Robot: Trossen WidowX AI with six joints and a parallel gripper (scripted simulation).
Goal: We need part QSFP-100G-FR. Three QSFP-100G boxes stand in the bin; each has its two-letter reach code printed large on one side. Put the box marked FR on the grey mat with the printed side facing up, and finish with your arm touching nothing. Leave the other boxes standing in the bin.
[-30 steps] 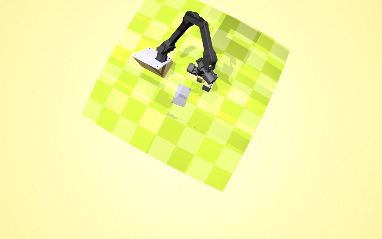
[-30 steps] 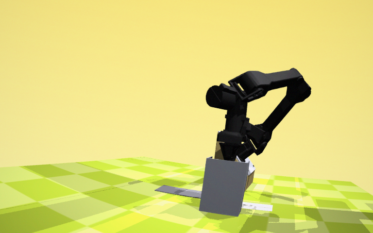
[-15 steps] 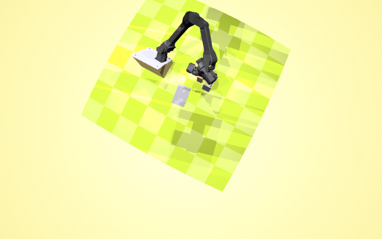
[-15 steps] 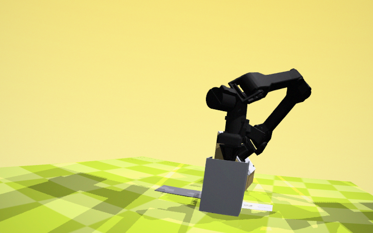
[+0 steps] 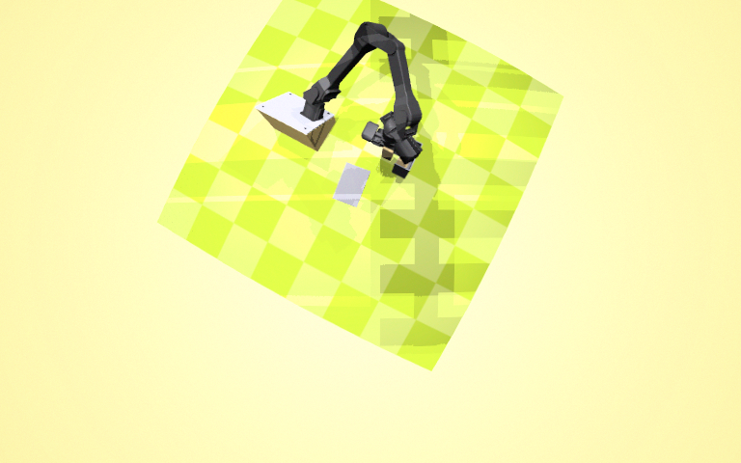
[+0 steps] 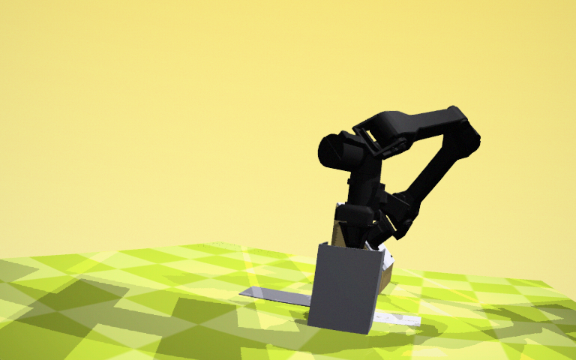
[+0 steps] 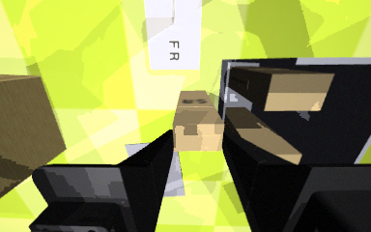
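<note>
Now: gripper tip 5 cm past the grey mat, 17 cm to the left of it and 11 cm above it. Round my gripper tip: thin white slab: 4 cm behind, 9 cm to the left, 11 cm below.
</note>
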